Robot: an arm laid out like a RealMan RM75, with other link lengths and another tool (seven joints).
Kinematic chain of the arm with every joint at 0, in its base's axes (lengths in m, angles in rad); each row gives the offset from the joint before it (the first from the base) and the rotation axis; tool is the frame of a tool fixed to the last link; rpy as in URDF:
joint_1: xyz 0 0 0.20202 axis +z
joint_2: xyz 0 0 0 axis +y
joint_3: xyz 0 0 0.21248 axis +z
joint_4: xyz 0 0 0 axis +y
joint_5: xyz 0 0 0.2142 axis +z
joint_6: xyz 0 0 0 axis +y
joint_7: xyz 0 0 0.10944 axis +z
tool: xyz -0.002 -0.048 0.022 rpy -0.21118 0 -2.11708
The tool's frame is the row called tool.
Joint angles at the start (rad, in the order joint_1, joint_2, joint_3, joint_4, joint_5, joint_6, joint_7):
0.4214, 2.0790, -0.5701, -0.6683, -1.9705, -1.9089, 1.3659
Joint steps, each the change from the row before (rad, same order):
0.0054, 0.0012, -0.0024, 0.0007, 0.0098, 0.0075, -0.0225
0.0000, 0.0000, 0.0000, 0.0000, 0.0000, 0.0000, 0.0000
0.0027, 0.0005, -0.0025, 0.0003, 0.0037, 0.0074, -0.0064
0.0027, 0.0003, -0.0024, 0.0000, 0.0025, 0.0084, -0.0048
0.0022, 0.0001, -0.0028, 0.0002, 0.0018, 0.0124, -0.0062
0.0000, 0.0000, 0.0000, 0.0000, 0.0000, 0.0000, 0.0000
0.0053, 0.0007, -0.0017, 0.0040, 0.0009, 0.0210, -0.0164
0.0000, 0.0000, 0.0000, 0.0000, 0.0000, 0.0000, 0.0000
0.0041, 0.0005, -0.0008, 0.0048, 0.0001, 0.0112, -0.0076
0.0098, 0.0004, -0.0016, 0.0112, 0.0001, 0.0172, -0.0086
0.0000, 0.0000, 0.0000, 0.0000, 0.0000, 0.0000, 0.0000
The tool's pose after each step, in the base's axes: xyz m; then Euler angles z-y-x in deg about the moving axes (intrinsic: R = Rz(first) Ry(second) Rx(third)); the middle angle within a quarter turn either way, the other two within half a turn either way. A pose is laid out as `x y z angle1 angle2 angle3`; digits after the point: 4 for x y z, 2 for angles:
0.2598 0.3018 0.0144 90.44 -18.13 -154.47
0.2598 0.3018 0.0144 90.44 -18.13 -154.47
0.2590 0.3034 0.0144 90.74 -18.61 -154.66
0.2584 0.3050 0.0144 90.97 -19.03 -154.94
0.2584 0.3069 0.0145 91.14 -19.59 -155.41
0.2584 0.3069 0.0145 91.14 -19.59 -155.41
0.2583 0.3101 0.0141 91.60 -20.63 -156.16
0.2583 0.3101 0.0141 91.60 -20.63 -156.16
0.2580 0.3118 0.0133 91.75 -21.04 -156.45
0.2568 0.3149 0.0112 91.90 -21.42 -156.74
0.2568 0.3149 0.0112 91.90 -21.42 -156.74

